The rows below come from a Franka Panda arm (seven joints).
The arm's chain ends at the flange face. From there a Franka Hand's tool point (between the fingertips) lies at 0.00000 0.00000 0.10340 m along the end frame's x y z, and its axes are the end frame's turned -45 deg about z.
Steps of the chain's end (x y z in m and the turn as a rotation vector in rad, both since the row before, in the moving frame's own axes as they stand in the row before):
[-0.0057, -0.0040, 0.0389, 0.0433, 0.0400, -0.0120]
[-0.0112, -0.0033, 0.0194, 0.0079, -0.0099, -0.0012]
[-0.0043, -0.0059, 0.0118, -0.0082, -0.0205, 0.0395]
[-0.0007, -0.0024, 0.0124, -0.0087, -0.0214, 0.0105]
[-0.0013, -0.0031, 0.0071, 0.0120, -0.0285, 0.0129]
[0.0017, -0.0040, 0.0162, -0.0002, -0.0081, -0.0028]
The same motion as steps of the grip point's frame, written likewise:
[0.0049, -0.0071, 0.0387, 0.0023, 0.0589, -0.0120]
[-0.0057, -0.0116, 0.0194, 0.0126, -0.0014, -0.0012]
[-0.0009, -0.0082, 0.0118, 0.0087, -0.0203, 0.0395]
[-0.0010, -0.0031, 0.0124, 0.0090, -0.0213, 0.0105]
[0.0001, -0.0061, 0.0071, 0.0286, -0.0117, 0.0129]
[0.0034, -0.0022, 0.0162, 0.0056, -0.0059, -0.0028]

